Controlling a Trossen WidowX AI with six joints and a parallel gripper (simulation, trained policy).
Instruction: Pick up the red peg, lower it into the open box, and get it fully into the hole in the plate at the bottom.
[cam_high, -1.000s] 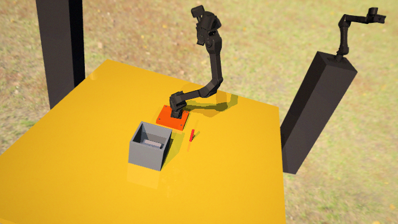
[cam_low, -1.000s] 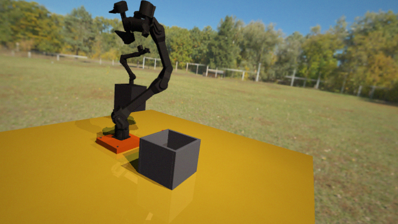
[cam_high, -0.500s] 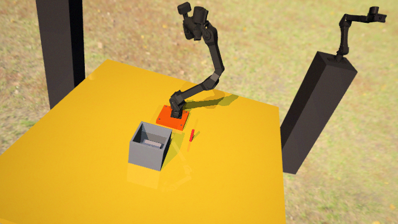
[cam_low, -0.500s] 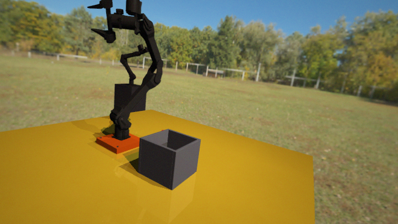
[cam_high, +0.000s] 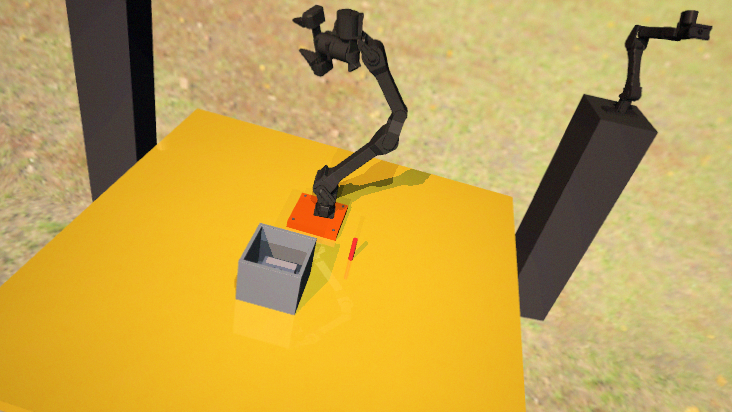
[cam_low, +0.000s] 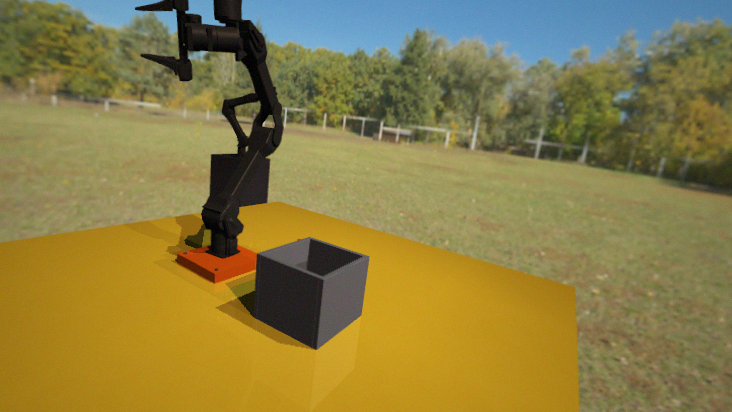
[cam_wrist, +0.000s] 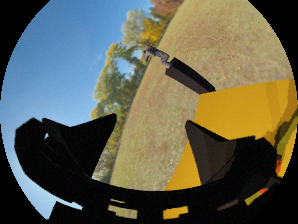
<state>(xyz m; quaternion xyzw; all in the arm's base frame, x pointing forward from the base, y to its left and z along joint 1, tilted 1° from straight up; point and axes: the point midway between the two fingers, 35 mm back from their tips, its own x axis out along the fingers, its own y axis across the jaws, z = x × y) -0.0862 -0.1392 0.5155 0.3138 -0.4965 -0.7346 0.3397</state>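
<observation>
My gripper tip is now 270 mm short of the red peg, 280 mm to the right of it and 500 mm above it. Round my gripper tip: grey plate (440 mm ahead, 80 mm to the left, 490 mm below).
</observation>
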